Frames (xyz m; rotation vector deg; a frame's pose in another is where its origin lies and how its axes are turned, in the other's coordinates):
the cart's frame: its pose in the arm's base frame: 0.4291 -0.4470 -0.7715 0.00 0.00 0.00
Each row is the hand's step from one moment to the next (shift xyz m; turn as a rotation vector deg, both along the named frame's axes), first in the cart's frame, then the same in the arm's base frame.
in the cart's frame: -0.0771 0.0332 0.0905 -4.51 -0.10 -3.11
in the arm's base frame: -0.0771 0.0332 0.0905 -4.51 -0.10 -3.11
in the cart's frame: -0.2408 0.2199 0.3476 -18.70 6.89 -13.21
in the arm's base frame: -0.2408 0.2199 0.3476 -18.70 6.89 -13.21
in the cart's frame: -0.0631 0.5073 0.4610 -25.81 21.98 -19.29
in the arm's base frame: -0.0631 0.5073 0.4610 -25.81 21.98 -19.29
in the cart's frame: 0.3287 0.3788 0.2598 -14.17 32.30 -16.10
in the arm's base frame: 0.3287 0.3788 0.2598 -14.17 32.30 -16.10
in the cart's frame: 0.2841 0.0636 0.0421 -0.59 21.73 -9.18
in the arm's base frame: 0.2841 0.0636 0.0421 -0.59 21.73 -9.18
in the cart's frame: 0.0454 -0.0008 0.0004 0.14 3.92 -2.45
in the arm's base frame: 0.0454 -0.0008 0.0004 0.14 3.92 -2.45
